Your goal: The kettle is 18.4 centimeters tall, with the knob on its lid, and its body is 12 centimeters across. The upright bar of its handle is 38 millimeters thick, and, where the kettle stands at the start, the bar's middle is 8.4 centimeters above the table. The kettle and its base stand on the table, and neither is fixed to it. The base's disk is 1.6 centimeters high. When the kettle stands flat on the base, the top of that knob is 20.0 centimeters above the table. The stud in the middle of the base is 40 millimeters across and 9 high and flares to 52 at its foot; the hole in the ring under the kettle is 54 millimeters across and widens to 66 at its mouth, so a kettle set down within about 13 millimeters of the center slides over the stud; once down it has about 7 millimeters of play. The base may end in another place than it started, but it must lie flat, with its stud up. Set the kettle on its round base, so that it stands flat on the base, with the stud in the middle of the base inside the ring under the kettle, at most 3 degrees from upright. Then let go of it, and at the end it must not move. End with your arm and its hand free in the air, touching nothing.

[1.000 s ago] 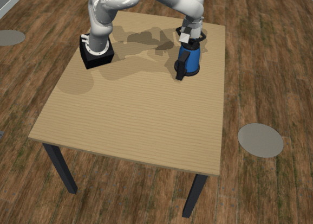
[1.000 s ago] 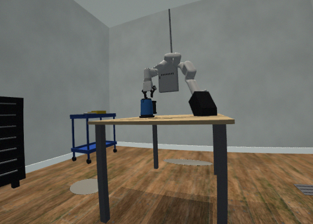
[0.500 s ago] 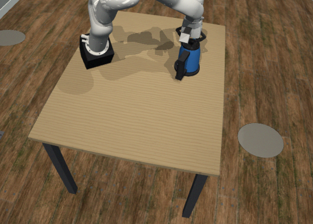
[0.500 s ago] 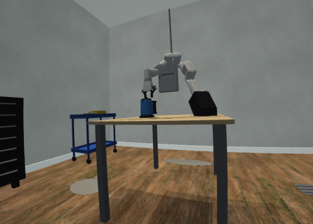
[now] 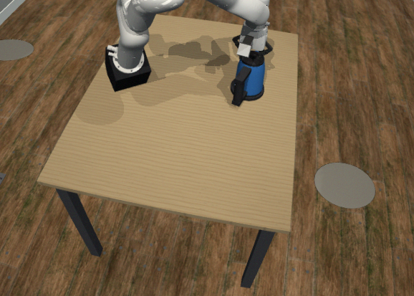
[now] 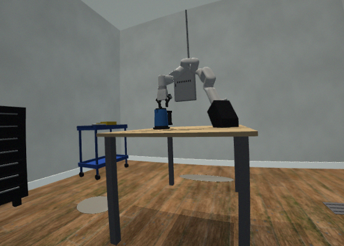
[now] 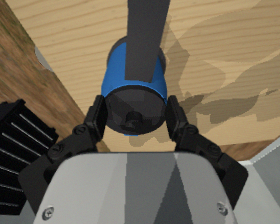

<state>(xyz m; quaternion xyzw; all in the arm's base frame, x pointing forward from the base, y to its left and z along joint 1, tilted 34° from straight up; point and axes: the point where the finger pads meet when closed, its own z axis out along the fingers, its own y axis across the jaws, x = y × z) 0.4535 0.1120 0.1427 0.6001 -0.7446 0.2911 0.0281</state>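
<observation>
The blue kettle is 10 cm below my hand. Round my hand: round black base 1 cm ahead, 4 cm to the left, 20 cm below.
</observation>
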